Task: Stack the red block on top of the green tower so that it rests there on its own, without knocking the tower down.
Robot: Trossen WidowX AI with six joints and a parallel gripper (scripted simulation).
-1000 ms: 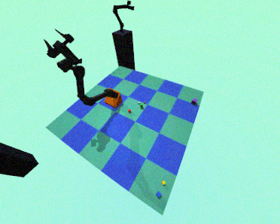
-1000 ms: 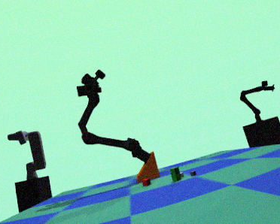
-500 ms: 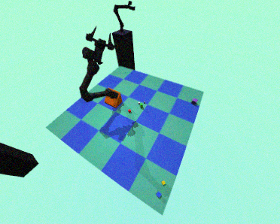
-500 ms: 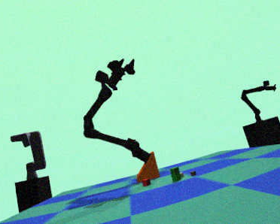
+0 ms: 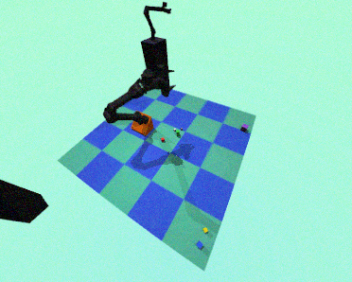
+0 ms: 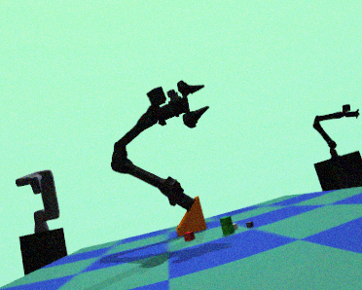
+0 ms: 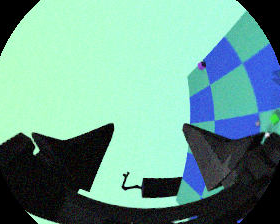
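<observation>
My gripper tip is 20 mm past the red block, 180 mm to the left of it and 460 mm above it. The rest, counted from my gripper tip: purple block 500 mm ahead, 320 mm to the left, 450 mm below; blue block 600 mm ahead, 630 mm to the right, 460 mm below; yellow block 590 mm ahead, 550 mm to the right, 470 mm below.
</observation>
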